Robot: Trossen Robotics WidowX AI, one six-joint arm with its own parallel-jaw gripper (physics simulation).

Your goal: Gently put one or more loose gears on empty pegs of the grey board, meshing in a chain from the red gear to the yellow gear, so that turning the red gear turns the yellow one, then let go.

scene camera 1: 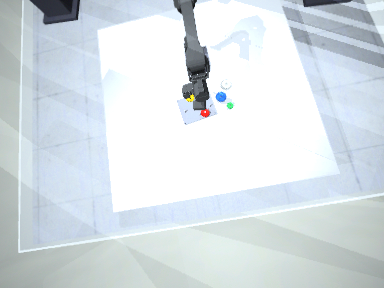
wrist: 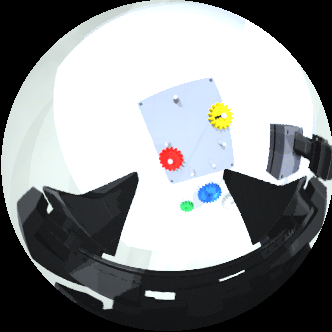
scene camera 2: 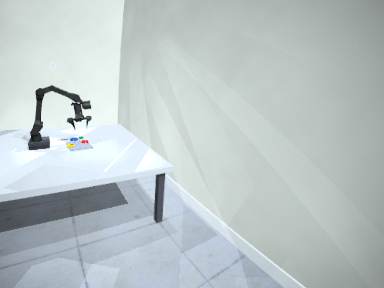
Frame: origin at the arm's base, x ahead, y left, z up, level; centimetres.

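Seen in the pictures: gripper, fingertip midpoint: (wrist: 181,174) (scene camera 2: 81,129); arm's base, link origin: (wrist: 297,143) (scene camera 2: 36,140).
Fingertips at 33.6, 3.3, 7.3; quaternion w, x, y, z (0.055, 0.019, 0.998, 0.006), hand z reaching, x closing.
Pixels of each thing's top centre, then the offset from my fingertips to it, as dx, dy, dz. "spot": a spot on its surface instead. Level surfaces: height alone.
- grey board, top centre: (wrist: 194,133) (scene camera 1: 195,104) (scene camera 2: 78,142) -2.6, -3.0, -9.9
- red gear, surface spot: (wrist: 171,159) (scene camera 1: 204,111) spot: +2.0, +2.1, -9.9
- yellow gear, top centre: (wrist: 222,115) (scene camera 1: 189,96) (scene camera 2: 70,144) -8.2, -6.5, -10.3
- blue gear, top centre: (wrist: 209,194) (scene camera 1: 221,96) (scene camera 2: 73,138) -7.5, +12.7, -11.2
- small green gear, top centre: (wrist: 186,207) (scene camera 1: 230,105) (scene camera 2: 81,136) -1.4, +17.8, -11.2
- white gear, top centre: (wrist: 232,202) (scene camera 1: 226,83) -15.5, +16.5, -11.2
- white table, surface height: dz -12.9
The grey board (scene camera 1: 192,118) (wrist: 192,130) lies on the table with several empty pegs. The red gear (scene camera 1: 205,113) (scene camera 2: 85,141) (wrist: 171,159) and the yellow gear (scene camera 1: 190,98) (scene camera 2: 70,146) (wrist: 220,116) sit on it, apart from each other. The blue gear (scene camera 1: 221,97) (scene camera 2: 74,139) (wrist: 209,193), the small green gear (scene camera 1: 230,105) (scene camera 2: 81,137) (wrist: 187,206) and the white gear (scene camera 1: 226,84) (wrist: 228,201) lie loose on the table beside the board. My gripper (scene camera 2: 80,128) (wrist: 181,174) is open and empty, above the board and gears; its arm hides part of the board in scene camera 1.
The arm's base (scene camera 2: 39,143) (wrist: 284,151) stands on the white table (scene camera 1: 150,165) (scene camera 2: 125,160), near the board's yellow-gear side. A wall (scene camera 2: 260,125) rises beyond the table's edge in scene camera 2.
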